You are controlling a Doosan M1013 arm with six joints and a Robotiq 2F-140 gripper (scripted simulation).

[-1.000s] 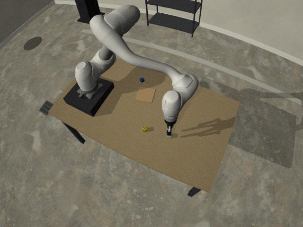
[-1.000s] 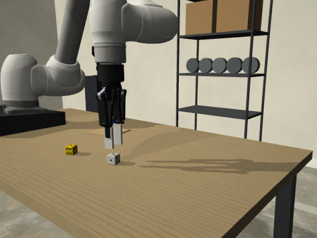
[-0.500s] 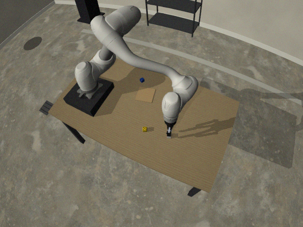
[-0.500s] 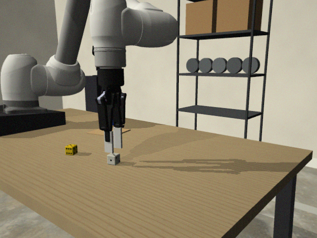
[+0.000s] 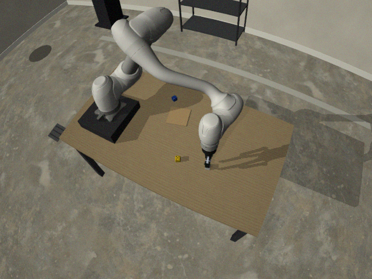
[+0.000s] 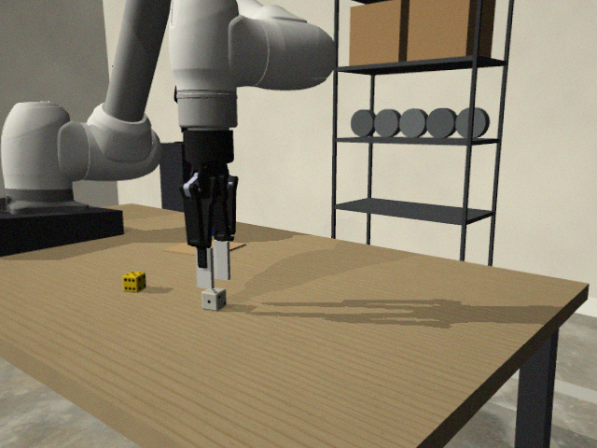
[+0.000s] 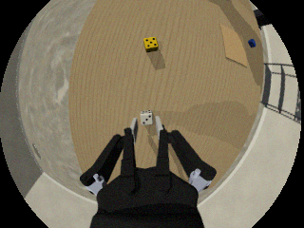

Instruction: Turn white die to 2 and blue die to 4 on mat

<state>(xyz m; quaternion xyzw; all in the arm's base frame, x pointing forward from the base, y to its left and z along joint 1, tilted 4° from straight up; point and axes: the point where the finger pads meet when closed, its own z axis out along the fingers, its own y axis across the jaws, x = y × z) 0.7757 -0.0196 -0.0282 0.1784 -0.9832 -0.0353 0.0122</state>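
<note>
The white die lies 6 cm below my hand. From my hand the other things lie so: blue die (45 cm behind, 34 cm to the left, 6 cm below); mat (35 cm behind, 23 cm to the left, 7 cm below); yellow die (18 cm behind, 4 cm to the right, 6 cm below).
</note>
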